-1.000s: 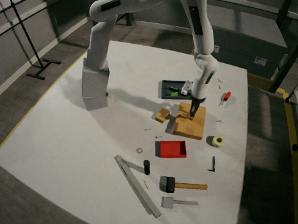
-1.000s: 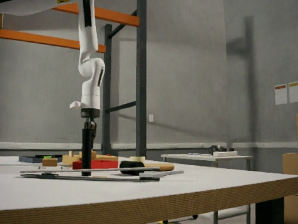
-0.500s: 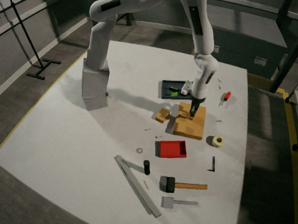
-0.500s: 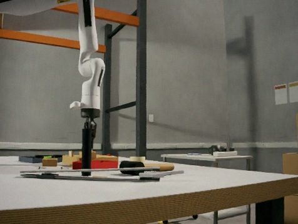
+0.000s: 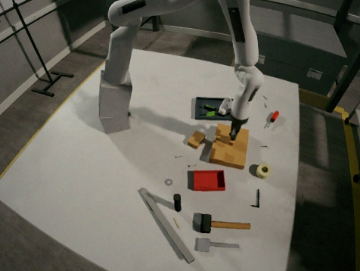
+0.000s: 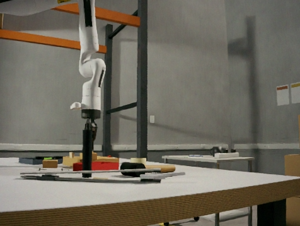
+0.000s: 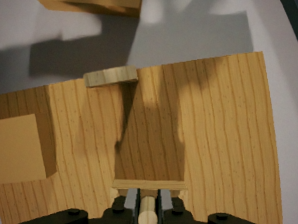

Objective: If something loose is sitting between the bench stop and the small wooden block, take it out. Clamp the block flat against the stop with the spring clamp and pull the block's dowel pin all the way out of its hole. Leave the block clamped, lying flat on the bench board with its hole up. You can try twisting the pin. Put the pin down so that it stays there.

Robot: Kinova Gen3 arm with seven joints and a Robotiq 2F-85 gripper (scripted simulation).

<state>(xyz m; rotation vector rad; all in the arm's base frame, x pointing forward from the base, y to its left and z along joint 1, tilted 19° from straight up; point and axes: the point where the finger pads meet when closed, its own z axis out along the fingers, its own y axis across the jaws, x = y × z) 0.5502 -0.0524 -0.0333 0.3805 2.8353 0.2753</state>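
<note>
Right now the dowel pin is 20 mm below my hand. The rest, counted from my hand: pale wooden block: 30 mm below; then wooden bench board: 50 mm below, 10 mm to the right, 10 mm behind; then tan wooden block: 160 mm behind, 60 mm below, 10 mm to the right.
</note>
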